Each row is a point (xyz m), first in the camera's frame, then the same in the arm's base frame.
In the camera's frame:
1: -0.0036 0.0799 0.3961
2: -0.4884 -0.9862 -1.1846
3: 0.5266 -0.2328 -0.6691
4: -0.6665 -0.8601 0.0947
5: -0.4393 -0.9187 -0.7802
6: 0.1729 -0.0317 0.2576
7: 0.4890 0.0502 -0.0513
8: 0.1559 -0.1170 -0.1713
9: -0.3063 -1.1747 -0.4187
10: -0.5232 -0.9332 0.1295
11: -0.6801 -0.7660 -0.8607
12: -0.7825 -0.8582 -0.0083
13: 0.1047 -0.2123 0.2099
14: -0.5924 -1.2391 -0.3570
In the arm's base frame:
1: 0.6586 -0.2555 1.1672
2: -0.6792 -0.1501 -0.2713
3: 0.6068 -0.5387 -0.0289
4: -0.5190 -0.2982 1.0080
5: -0.5411 -0.2548 0.1035
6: 0.6653 -0.4148 0.9739
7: 0.8845 -0.5028 0.5914
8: 0.5304 -0.3377 0.5648
9: -0.6034 -0.6145 0.3874
10: -0.4799 -0.4573 0.9924
11: -0.5870 0.0378 0.1112
12: -0.6047 -0.1852 0.9452
13: 0.4777 -0.4682 0.9352
14: -0.8243 -0.4680 0.5272

